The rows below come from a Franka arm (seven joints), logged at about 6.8 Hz.
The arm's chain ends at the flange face. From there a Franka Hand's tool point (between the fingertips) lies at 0.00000 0.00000 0.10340 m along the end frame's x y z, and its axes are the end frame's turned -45 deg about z.
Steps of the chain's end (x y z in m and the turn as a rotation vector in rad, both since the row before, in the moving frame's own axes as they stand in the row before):
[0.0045 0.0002 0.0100 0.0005 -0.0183 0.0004]
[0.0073 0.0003 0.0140 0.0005 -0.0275 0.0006]
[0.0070 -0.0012 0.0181 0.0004 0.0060 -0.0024]
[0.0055 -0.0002 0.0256 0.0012 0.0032 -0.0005]
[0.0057 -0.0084 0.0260 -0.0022 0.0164 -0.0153]
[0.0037 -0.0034 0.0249 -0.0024 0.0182 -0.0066]
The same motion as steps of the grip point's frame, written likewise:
[0.0017 0.0019 0.0100 0.0133 -0.0126 0.0004]
[0.0030 0.0033 0.0140 0.0198 -0.0191 0.0006]
[0.0063 0.0045 0.0181 -0.0040 0.0045 -0.0024]
[0.0044 0.0039 0.0256 -0.0014 0.0031 -0.0005]
[0.0110 -0.0006 0.0260 -0.0132 0.0100 -0.0153]
[0.0062 0.0017 0.0249 -0.0146 0.0112 -0.0066]

